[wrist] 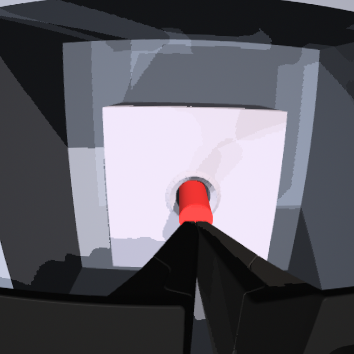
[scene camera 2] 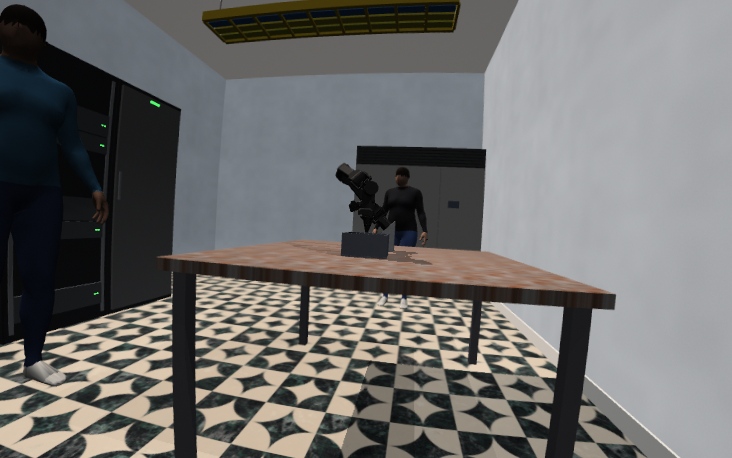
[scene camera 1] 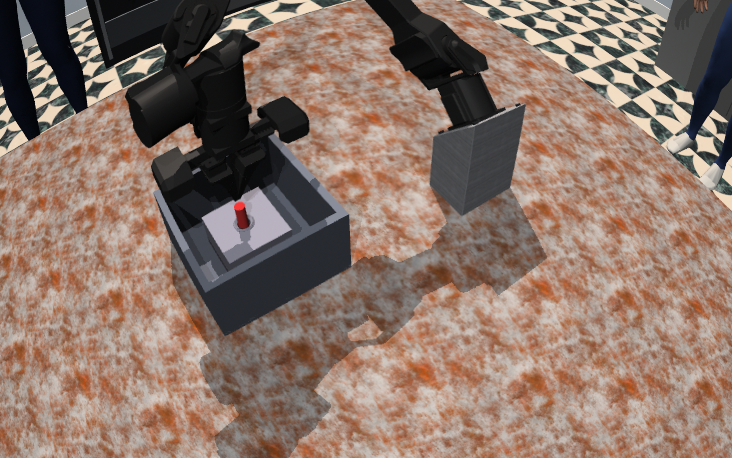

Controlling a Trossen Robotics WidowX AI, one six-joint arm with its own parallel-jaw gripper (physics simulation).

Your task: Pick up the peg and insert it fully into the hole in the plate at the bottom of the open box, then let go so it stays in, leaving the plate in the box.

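Frame: origin at the arm's base, x back, y right, z up, level; millimetres.
Seen in the pictures: gripper, fingertip midpoint: (wrist: 193, 231) (scene camera 2: 366, 232) (scene camera 1: 236, 198); arm's base at its link origin: (scene camera 2: 387, 227) (scene camera 1: 477, 120).
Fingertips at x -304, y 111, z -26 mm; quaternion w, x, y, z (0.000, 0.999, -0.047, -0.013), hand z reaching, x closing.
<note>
Offsets run from my fingertips to a thing's top centre. Level surfaces: height alone.
A red peg @[dz -13, dx +1, dy -1 mm] (scene camera 1: 241, 216) (wrist: 194, 200) stands nearly upright in the round hole of the white plate @[dz -40, dx +1, dy -3 mm] (scene camera 1: 272, 221) (wrist: 145, 150), with much of its length showing above the plate. The plate lies at the bottom of the open dark grey box @[dz -4, dx +1, dy -3 mm] (scene camera 1: 286, 275) (scene camera 2: 364, 245). My gripper (scene camera 1: 238, 197) (wrist: 193, 231) is shut with its fingertips together and nothing between them. The tips are over the peg's top end in the wrist view and hide part of it. In scene camera 2 the box wall hides the peg and the plate.
A second black arm part with a grey angular block (scene camera 1: 477, 162) hangs to the right of the box in scene camera 1. The box walls stand around the plate and close to my gripper's body. The box is on a mottled orange and white table @[dz -101 mm] (scene camera 1: 485, 367) (scene camera 2: 458, 267). Two people stand beyond the table.
</note>
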